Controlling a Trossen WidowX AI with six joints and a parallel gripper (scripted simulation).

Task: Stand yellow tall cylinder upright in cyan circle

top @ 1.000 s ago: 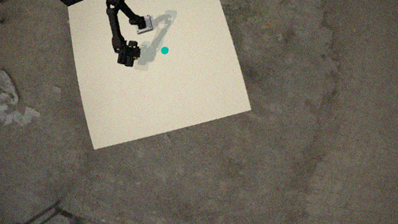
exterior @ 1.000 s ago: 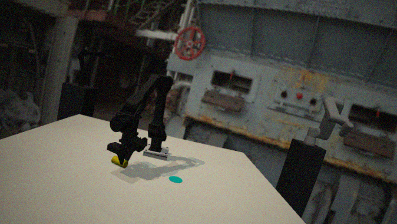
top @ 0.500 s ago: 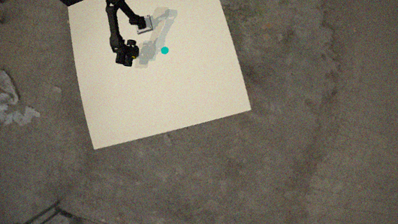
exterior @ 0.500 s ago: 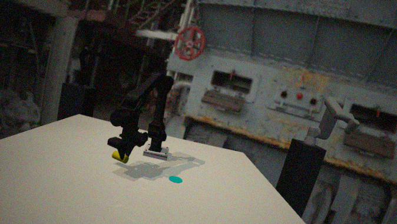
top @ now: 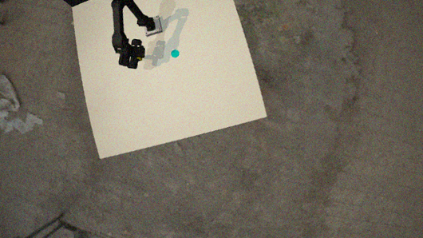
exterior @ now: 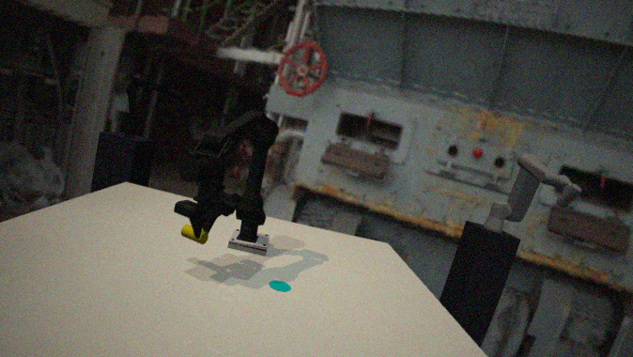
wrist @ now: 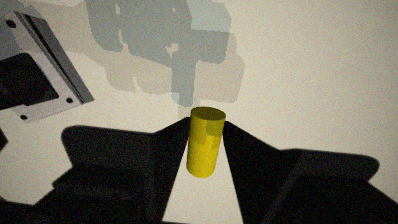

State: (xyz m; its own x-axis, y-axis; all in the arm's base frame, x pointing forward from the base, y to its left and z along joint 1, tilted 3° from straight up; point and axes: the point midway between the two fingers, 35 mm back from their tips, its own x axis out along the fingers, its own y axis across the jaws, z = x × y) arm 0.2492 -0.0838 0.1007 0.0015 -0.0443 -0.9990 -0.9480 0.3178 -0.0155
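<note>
Right now the cyan circle is 23 cm to the left of my gripper tip, 9 cm below it and 2 cm behind it. Round my gripper tip: yellow tall cylinder (2 cm to the right, 1 cm behind).
</note>
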